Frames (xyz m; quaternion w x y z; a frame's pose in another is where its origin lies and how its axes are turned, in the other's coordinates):
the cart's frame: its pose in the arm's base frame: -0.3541 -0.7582 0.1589 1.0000 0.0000 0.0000 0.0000
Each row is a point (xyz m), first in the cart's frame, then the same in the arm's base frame.
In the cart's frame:
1: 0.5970 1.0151 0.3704
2: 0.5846 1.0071 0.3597
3: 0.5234 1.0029 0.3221
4: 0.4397 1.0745 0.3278
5: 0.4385 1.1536 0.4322
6: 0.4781 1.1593 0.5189
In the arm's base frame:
1: 0.2429 0.2569 0.5293
2: 0.2305 0.2489 0.5186
3: 0.1693 0.2447 0.4810
4: 0.0856 0.3163 0.4867
5: 0.0844 0.3954 0.5911
6: 0.1240 0.4011 0.6778

